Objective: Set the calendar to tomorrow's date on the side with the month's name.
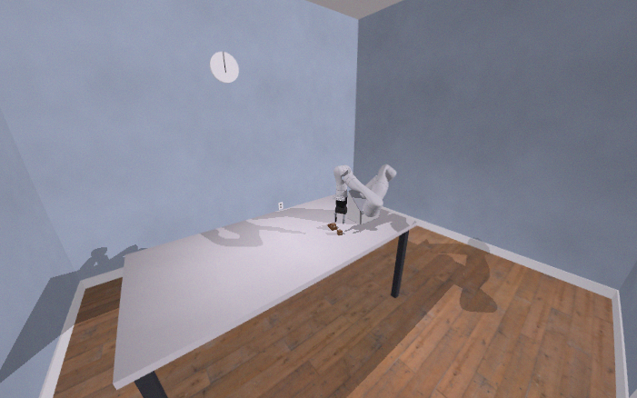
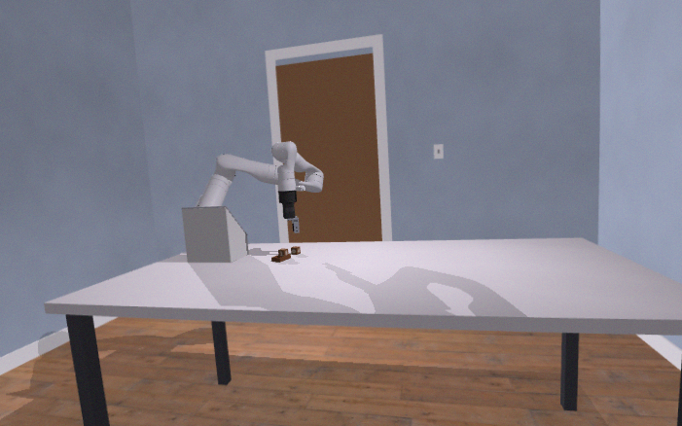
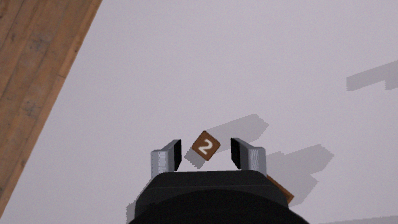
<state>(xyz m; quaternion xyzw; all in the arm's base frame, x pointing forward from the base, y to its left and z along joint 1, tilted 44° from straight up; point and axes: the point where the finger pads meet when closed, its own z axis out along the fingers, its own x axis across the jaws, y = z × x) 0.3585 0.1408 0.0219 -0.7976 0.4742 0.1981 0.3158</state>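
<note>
My hand is 10 mm past the brown cube and 100 mm above it.
</note>
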